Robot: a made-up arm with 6 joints. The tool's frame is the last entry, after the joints.
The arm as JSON. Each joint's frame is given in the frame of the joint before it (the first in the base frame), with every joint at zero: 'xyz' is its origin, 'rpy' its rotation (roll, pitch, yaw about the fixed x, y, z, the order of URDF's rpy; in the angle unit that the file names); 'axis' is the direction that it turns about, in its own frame. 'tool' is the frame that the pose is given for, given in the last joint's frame.
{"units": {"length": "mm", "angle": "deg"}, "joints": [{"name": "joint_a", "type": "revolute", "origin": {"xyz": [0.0, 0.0, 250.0], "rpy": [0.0, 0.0, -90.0]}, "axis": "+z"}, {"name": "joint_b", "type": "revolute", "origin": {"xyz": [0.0, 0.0, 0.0], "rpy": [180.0, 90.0, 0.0]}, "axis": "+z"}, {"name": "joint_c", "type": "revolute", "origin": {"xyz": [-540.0, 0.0, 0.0], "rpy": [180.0, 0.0, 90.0]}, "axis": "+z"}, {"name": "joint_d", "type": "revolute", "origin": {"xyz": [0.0, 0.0, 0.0], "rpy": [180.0, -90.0, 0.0]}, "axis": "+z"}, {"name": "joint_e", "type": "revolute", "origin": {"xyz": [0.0, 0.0, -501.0], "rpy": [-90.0, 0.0, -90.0]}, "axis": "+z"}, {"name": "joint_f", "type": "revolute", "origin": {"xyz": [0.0, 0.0, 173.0], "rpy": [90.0, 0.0, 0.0]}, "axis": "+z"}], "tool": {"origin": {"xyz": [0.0, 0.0, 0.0], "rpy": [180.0, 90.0, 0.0]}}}
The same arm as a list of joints. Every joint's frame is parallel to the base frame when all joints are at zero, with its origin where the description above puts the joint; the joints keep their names.
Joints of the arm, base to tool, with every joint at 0 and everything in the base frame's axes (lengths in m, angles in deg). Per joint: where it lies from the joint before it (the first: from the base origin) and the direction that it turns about. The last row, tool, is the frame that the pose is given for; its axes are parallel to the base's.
joint_a: axis +z origin 0 0 0.25
joint_b: axis +y origin 0 0 0
joint_c: axis -y origin 0 0 0.54
joint_d: axis -x origin 0 0 0
joint_e: axis -y origin 0.501 0 0
joint_f: axis -x origin 0 -0.173 0
tool: origin 0 0 0

